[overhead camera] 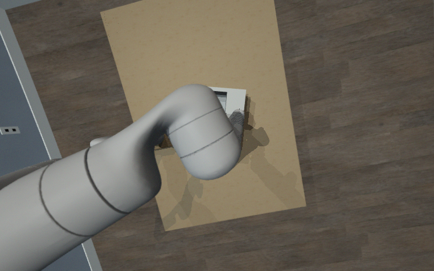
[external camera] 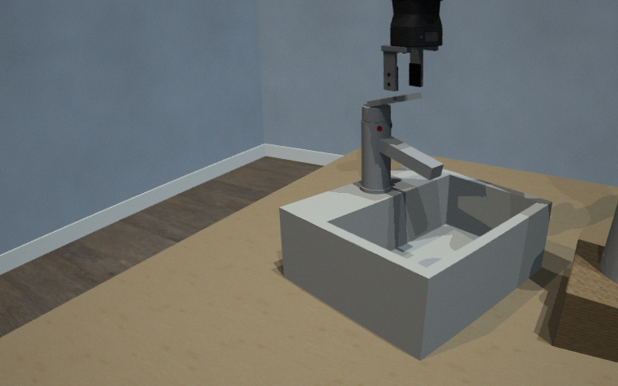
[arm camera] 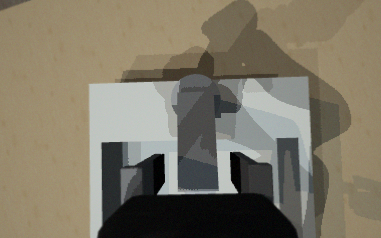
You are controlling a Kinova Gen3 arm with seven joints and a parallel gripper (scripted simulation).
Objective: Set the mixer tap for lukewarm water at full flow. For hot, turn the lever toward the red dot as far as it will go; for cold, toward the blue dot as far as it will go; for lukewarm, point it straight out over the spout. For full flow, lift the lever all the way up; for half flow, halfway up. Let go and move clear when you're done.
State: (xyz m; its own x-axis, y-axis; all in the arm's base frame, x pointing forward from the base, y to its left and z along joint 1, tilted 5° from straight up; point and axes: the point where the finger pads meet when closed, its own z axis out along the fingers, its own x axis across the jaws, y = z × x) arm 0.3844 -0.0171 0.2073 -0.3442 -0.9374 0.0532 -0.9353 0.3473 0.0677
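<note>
Now: the flat lever 4 cm below my hand, 2 cm ahead of it and 1 cm to the right of it. Also, from my hand: grey square sink 28 cm below, 6 cm behind, 2 cm to the left; then grey mixer tap 9 cm below, 4 cm ahead, 1 cm to the right.
</note>
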